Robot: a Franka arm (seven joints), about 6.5 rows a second.
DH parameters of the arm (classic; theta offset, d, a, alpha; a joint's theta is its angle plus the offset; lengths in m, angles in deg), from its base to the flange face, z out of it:
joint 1: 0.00 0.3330 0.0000 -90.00
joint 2: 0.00 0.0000 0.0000 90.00
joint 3: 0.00 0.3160 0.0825 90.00
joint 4: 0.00 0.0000 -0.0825 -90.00
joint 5: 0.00 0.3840 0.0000 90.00
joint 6: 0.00 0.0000 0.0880 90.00
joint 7: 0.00 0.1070 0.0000 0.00
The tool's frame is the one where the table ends.
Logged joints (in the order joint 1, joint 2, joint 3, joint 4, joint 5, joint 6, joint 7), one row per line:
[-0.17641 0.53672 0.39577 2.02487 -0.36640 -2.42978 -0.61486]
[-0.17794 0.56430 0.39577 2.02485 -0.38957 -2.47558 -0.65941]
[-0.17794 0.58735 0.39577 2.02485 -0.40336 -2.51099 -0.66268]
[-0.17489 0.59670 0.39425 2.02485 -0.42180 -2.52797 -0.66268]
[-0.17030 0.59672 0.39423 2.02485 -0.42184 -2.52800 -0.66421]
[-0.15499 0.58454 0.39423 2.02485 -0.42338 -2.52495 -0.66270]
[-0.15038 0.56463 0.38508 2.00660 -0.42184 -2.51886 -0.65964]
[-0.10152 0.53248 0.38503 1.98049 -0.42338 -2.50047 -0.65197]
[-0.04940 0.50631 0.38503 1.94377 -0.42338 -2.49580 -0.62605]
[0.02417 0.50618 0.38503 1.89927 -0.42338 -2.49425 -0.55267]
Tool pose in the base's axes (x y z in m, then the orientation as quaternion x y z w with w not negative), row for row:
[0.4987 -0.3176 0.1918 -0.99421 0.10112 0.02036 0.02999]
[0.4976 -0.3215 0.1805 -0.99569 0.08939 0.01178 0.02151]
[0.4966 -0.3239 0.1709 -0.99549 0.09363 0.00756 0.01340]
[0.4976 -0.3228 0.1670 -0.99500 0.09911 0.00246 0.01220]
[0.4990 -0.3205 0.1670 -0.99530 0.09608 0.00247 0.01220]
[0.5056 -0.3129 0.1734 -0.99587 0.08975 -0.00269 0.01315]
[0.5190 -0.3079 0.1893 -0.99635 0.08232 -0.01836 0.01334]
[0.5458 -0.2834 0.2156 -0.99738 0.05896 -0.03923 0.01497]
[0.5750 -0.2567 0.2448 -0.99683 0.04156 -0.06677 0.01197]
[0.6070 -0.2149 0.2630 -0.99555 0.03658 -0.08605 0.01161]
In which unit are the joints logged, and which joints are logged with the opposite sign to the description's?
The joints are logged in radians. Opposite sign: joint 3, joint 4, joint 5, joint 6.
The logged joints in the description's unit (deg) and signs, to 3 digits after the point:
[-10.108 30.752 -22.676 -116.017 20.993 139.216 -35.229]
[-10.195 32.332 -22.676 -116.015 22.321 141.840 -37.781]
[-10.195 33.653 -22.676 -116.015 23.111 143.869 -37.969]
[-10.020 34.188 -22.589 -116.015 24.167 144.842 -37.969]
[-9.757 34.190 -22.588 -116.015 24.170 144.844 -38.056]
[-8.880 33.492 -22.588 -116.015 24.258 144.669 -37.970]
[-8.616 32.351 -22.063 -114.970 24.170 144.320 -37.795]
[-5.817 30.509 -22.061 -113.474 24.258 143.266 -37.355]
[-2.830 29.009 -22.061 -111.370 24.258 142.999 -35.870]
[1.385 29.002 -22.061 -108.820 24.258 142.910 -31.666]

